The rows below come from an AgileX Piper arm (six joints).
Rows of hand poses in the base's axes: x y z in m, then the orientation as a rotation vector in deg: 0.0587 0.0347 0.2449 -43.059 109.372 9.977; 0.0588 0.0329 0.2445 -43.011 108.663 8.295; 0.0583 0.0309 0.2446 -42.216 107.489 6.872; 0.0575 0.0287 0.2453 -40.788 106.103 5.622; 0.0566 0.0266 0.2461 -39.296 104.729 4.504; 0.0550 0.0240 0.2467 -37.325 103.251 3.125; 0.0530 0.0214 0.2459 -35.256 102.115 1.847; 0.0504 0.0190 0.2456 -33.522 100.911 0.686; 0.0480 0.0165 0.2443 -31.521 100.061 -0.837; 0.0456 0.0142 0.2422 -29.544 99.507 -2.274; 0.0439 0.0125 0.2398 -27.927 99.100 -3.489; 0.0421 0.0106 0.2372 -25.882 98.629 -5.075; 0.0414 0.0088 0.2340 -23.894 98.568 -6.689; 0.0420 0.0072 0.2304 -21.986 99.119 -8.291; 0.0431 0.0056 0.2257 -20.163 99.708 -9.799
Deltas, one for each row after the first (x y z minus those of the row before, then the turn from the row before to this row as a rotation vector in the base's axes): 0.0001 -0.0018 -0.0004 -0.884 -1.167 -0.609; -0.0005 -0.0020 0.0001 -0.233 -1.616 -0.900; -0.0008 -0.0022 0.0007 0.247 -1.847 -1.209; -0.0009 -0.0021 0.0008 0.357 -1.801 -1.206; -0.0016 -0.0026 0.0006 0.458 -2.026 -1.641; -0.0020 -0.0026 -0.0008 0.508 -1.676 -1.751; -0.0026 -0.0024 -0.0003 0.402 -1.651 -1.472; -0.0024 -0.0025 -0.0013 0.257 -1.415 -1.926; -0.0024 -0.0023 -0.0021 0.253 -1.089 -1.941; -0.0017 -0.0017 -0.0024 0.171 -0.838 -1.627; -0.0018 -0.0019 -0.0026 0.172 -1.003 -2.104; -0.0007 -0.0018 -0.0032 0.082 -0.575 -2.172; 0.0006 -0.0016 -0.0036 0.002 0.061 -2.231; 0.0011 -0.0016 -0.0047 0.009 0.148 -2.129
